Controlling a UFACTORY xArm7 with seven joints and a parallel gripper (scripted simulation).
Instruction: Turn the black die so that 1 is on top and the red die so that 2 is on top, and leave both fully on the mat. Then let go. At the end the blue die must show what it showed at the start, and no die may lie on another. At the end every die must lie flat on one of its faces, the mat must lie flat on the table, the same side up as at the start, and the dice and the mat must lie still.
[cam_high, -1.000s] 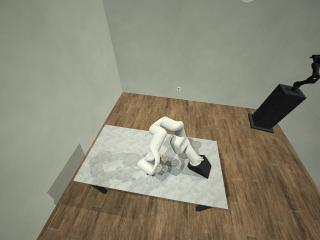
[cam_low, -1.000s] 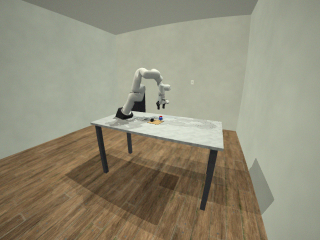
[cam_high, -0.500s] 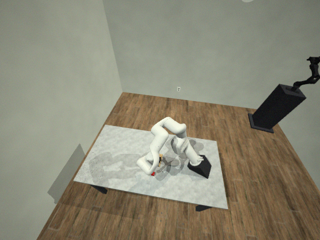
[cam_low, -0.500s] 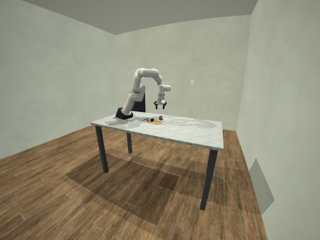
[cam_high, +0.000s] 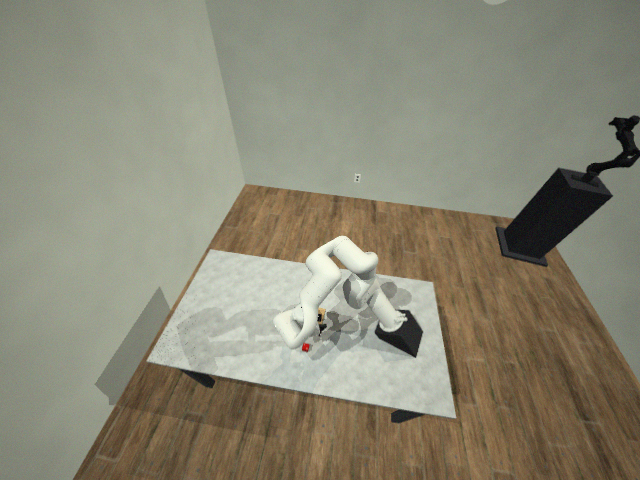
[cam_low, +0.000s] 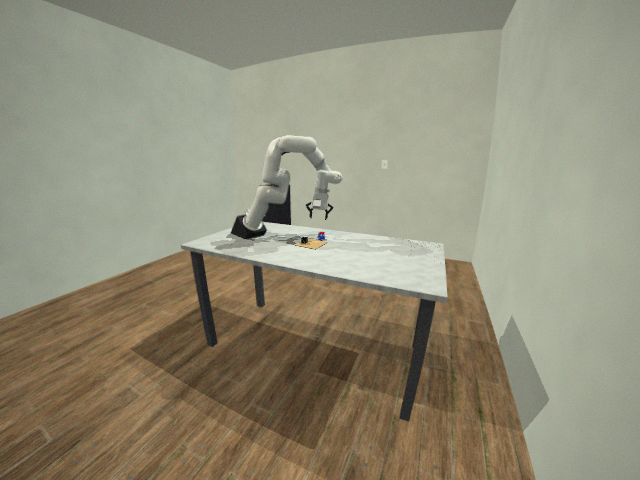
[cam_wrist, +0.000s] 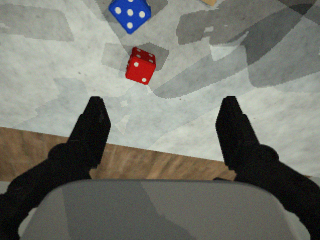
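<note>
The red die is 1 cm ahead of my hand, 2 cm to the left of it and 12 cm below it. The rest, counted from my hand: black die: 14 cm to the right, 11 cm below; then blue die: 4 cm ahead, 3 cm to the right, 12 cm below; then tan mat: 4 cm ahead, 13 cm to the right, 13 cm below.
</note>
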